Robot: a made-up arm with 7 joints. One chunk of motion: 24 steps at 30 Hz.
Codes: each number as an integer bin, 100 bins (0 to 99) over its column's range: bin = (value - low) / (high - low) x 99, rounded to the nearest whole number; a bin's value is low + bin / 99 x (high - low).
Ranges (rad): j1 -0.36..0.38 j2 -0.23..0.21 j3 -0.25..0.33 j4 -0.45..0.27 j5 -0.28..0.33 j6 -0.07..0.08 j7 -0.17..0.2
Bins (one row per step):
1: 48 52 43 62 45 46 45
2: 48 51 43 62 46 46 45
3: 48 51 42 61 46 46 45
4: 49 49 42 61 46 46 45
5: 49 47 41 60 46 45 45
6: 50 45 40 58 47 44 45
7: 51 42 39 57 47 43 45
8: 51 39 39 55 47 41 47
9: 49 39 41 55 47 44 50
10: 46 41 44 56 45 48 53
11: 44 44 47 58 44 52 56
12: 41 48 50 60 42 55 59
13: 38 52 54 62 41 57 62
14: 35 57 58 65 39 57 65
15: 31 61 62 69 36 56 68
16: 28 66 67 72 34 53 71
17: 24 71 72 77 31 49 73
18: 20 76 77 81 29 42 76
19: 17 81 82 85 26 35 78
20: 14 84 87 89 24 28 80
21: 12 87 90 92 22 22 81
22: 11 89 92 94 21 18 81
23: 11 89 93 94 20 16 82
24: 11 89 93 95 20 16 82
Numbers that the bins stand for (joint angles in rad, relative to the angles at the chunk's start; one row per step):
1: -0.0012 0.0011 0.0019 0.0009 -0.0027 -0.0003 -0.0018
2: -0.0012 -0.0033 0.0019 0.0009 0.0034 -0.0003 -0.0018
3: -0.0012 -0.0033 -0.0039 -0.0064 0.0034 -0.0003 -0.0018
4: 0.0063 -0.0122 -0.0039 -0.0064 0.0034 -0.0003 -0.0018
5: 0.0063 -0.0211 -0.0098 -0.0136 0.0034 -0.0018 -0.0018
6: 0.0137 -0.0300 -0.0157 -0.0282 0.0096 -0.0033 -0.0018
7: 0.0212 -0.0433 -0.0215 -0.0355 0.0096 -0.0048 -0.0018
8: 0.0212 -0.0567 -0.0215 -0.0500 0.0096 -0.0079 0.0057
9: 0.0063 -0.0567 -0.0098 -0.0500 0.0096 -0.0033 0.0169
10: -0.0162 -0.0478 0.0078 -0.0427 -0.0027 0.0027 0.0281
11: -0.0311 -0.0344 0.0254 -0.0282 -0.0089 0.0088 0.0393
12: -0.0535 -0.0167 0.0429 -0.0136 -0.0212 0.0133 0.0505
13: -0.0760 0.0011 0.0664 0.0009 -0.0274 0.0164 0.0617
14: -0.0984 0.0233 0.0898 0.0227 -0.0397 0.0164 0.0729
15: -0.1283 0.0411 0.1132 0.0518 -0.0582 0.0148 0.0841
16: -0.1507 0.0633 0.1425 0.0736 -0.0705 0.0103 0.0954
17: -0.1806 0.0856 0.1718 0.1100 -0.0890 0.0042 0.1028
18: -0.2105 0.1078 0.2011 0.1391 -0.1013 -0.0064 0.1140
19: -0.2329 0.1300 0.2304 0.1682 -0.1198 -0.0170 0.1215
20: -0.2554 0.1433 0.2597 0.1973 -0.1321 -0.0276 0.1290
21: -0.2703 0.1567 0.2773 0.2191 -0.1444 -0.0367 0.1327
22: -0.2778 0.1656 0.2890 0.2336 -0.1506 -0.0427 0.1327
23: -0.2778 0.1656 0.2948 0.2336 -0.1568 -0.0458 0.1365
24: -0.2778 0.1656 0.2948 0.2409 -0.1568 -0.0458 0.1365

